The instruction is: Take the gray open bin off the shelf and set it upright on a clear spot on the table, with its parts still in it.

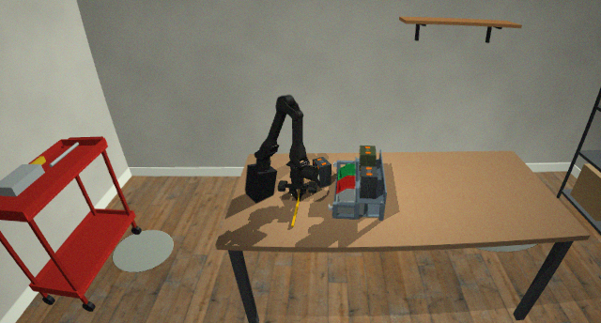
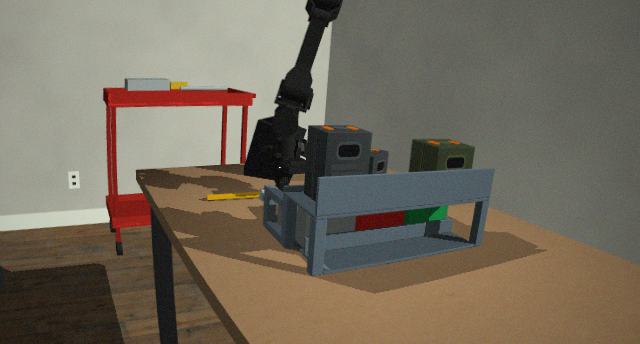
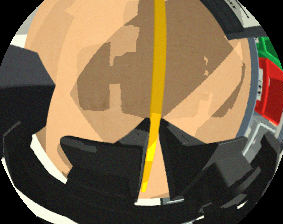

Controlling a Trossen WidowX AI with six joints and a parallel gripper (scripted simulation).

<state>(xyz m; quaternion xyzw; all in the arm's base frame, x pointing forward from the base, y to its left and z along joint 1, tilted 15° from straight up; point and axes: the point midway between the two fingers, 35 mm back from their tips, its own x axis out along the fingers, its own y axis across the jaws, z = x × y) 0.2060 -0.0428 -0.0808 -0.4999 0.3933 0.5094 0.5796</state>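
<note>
Now: the yellow stick 3 cm below my hand. The rest, counted from my hand: gray bin: 25 cm ahead, 2 cm to the right; green bin: 24 cm ahead, 20 cm to the left; red bin: 25 cm ahead, 9 cm to the left.
</note>
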